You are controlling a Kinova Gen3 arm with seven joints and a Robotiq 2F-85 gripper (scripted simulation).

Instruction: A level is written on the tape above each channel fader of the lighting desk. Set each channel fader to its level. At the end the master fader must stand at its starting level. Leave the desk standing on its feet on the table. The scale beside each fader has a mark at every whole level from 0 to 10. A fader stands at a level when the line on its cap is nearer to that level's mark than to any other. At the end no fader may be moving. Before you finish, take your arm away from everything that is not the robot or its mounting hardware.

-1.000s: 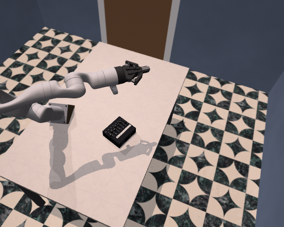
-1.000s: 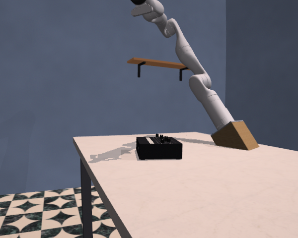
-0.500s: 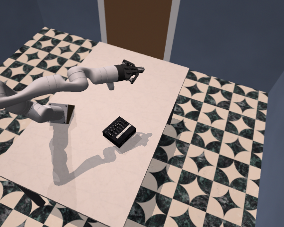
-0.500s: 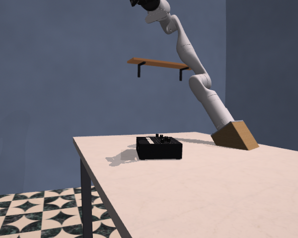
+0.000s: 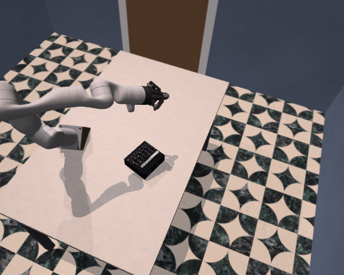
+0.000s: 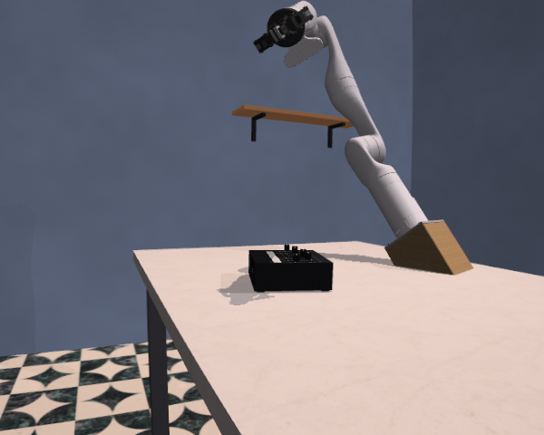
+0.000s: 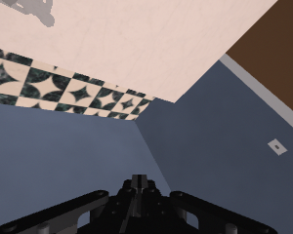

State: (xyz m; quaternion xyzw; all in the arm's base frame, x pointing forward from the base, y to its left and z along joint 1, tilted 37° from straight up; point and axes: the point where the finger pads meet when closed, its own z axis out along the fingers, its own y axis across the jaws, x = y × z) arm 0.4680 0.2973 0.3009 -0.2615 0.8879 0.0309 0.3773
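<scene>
The channel 6 cap lies 39 cm below my hand, 13 cm behind it and 10 cm to the right of it. From my hand the other things lie so: channel 1 cap: 39 cm below, 6 cm behind, 1 cm to the right; channel 2 cap: 39 cm below, 9 cm behind, 2 cm to the right; channel 3 cap: 39 cm below, 10 cm behind, 4 cm to the right.
</scene>
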